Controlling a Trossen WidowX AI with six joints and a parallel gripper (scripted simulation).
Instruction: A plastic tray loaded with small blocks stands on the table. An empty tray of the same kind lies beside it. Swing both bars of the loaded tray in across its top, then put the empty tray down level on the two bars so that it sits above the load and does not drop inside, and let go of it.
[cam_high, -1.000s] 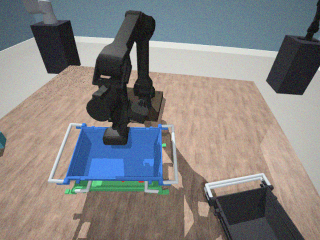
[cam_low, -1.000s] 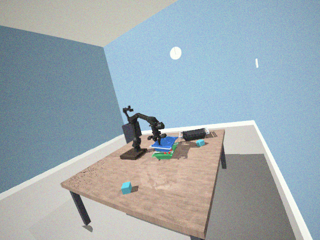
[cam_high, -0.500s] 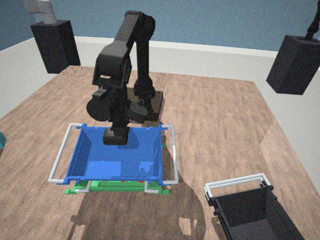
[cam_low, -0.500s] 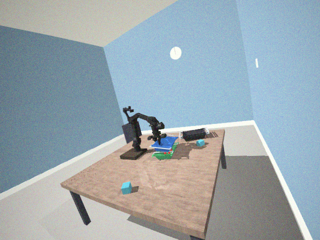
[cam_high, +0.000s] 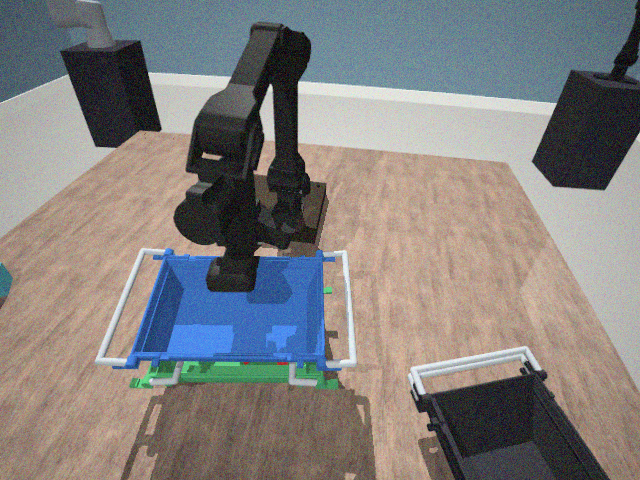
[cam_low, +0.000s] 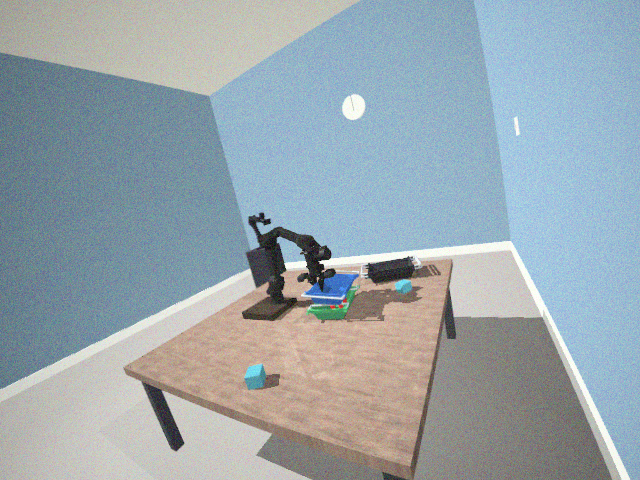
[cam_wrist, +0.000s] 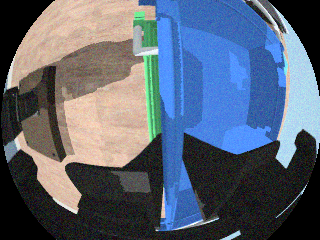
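The blue tray is 7 cm ahead of my gripper tip, 1 cm to the left of it and 2 cm above it.
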